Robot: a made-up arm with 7 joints. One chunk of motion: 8 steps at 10 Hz.
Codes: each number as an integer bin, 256 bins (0 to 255) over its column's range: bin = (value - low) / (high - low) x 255, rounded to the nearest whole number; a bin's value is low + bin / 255 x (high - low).
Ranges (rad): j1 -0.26..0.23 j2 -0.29..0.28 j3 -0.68..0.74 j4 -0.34..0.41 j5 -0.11..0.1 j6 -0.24..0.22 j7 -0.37..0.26
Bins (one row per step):
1: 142 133 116 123 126 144 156
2: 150 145 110 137 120 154 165
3: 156 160 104 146 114 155 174
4: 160 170 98 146 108 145 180
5: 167 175 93 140 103 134 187
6: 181 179 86 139 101 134 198
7: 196 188 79 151 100 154 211
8: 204 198 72 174 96 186 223
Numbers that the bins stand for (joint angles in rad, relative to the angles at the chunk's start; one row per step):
1: 0.0129 0.0073 -0.0340 0.0218 -0.0062 0.0198 0.0154
2: 0.0282 0.0341 -0.0675 0.0629 -0.0112 0.0378 0.0376
3: 0.0398 0.0676 -0.1009 0.0894 -0.0161 0.0396 0.0599
4: 0.0475 0.0900 -0.1343 0.0894 -0.0211 0.0216 0.0747
5: 0.0609 0.1012 -0.1621 0.0718 -0.0252 0.0017 0.0920
6: 0.0878 0.1101 -0.2011 0.0688 -0.0268 0.0017 0.1192
7: 0.1166 0.1302 -0.2401 0.1041 -0.0276 0.0378 0.1513
8: 0.1320 0.1526 -0.2791 0.1718 -0.0309 0.0955 0.1809

